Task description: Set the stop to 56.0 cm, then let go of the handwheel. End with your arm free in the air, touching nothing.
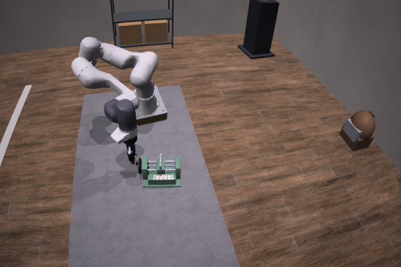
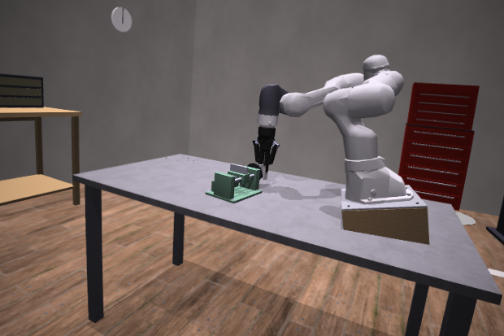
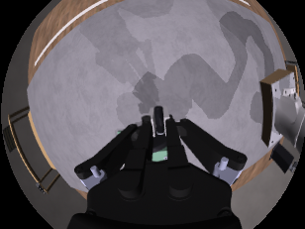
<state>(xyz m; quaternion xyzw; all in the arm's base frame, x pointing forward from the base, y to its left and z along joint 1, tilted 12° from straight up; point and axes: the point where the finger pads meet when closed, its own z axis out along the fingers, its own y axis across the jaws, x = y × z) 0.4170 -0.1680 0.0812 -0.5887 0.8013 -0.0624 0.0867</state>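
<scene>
Right now my hand is 2 cm to the right of the black handwheel, 1 cm short of it and 1 cm above it. From my hand the other things lie so: stop carriage (13 cm to the left, 8 cm ahead, 1 cm above).
</scene>
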